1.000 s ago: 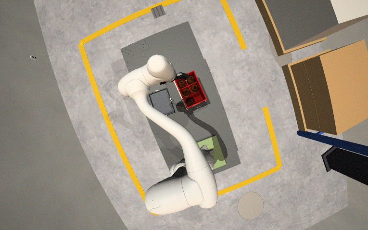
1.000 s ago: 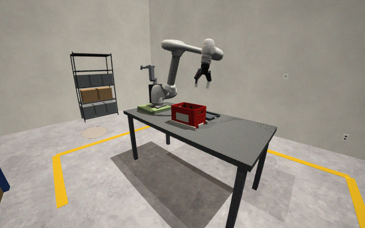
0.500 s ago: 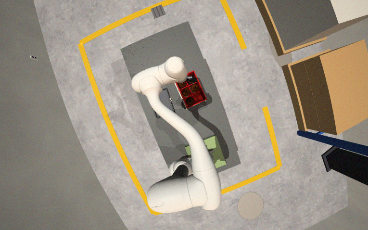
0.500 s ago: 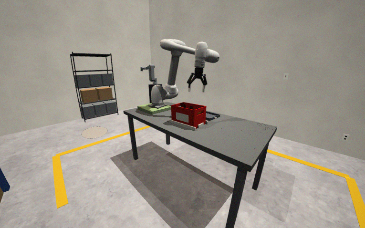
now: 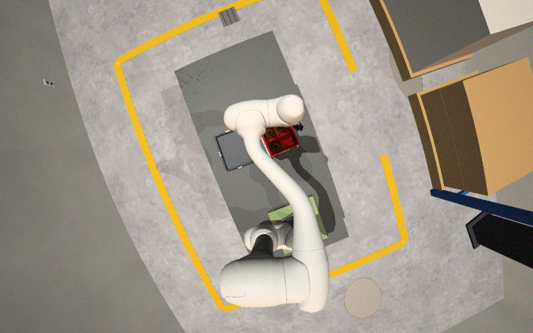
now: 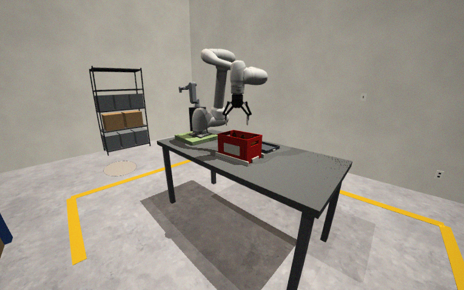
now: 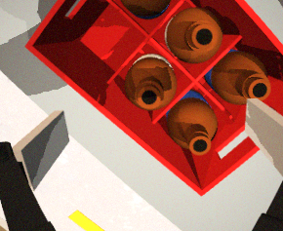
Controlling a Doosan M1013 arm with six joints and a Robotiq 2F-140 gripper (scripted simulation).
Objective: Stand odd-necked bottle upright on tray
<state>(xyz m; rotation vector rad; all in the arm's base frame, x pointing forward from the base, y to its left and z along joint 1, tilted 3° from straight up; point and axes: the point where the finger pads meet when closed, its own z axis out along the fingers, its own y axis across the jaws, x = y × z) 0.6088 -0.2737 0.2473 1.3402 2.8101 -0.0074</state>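
The red crate lies 18 cm below my hand and 4 cm to the left of it. From my hand the other things lie so: dark grey tray: 34 cm to the left, 25 cm below, 5 cm ahead.
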